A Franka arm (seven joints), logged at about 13 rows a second.
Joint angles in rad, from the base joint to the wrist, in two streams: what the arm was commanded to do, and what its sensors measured. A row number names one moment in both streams.
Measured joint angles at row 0:
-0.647 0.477 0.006 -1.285 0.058 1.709 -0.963
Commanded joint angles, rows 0 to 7:
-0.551 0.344 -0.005 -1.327 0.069 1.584 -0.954
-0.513 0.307 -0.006 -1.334 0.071 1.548 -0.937
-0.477 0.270 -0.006 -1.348 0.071 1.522 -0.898
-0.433 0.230 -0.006 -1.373 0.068 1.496 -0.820
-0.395 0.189 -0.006 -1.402 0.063 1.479 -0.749
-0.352 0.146 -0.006 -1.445 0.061 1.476 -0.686
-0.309 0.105 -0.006 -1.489 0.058 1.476 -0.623
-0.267 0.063 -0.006 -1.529 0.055 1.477 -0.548
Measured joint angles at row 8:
-0.334 0.171 0.009 -1.402 0.061 1.467 -0.655
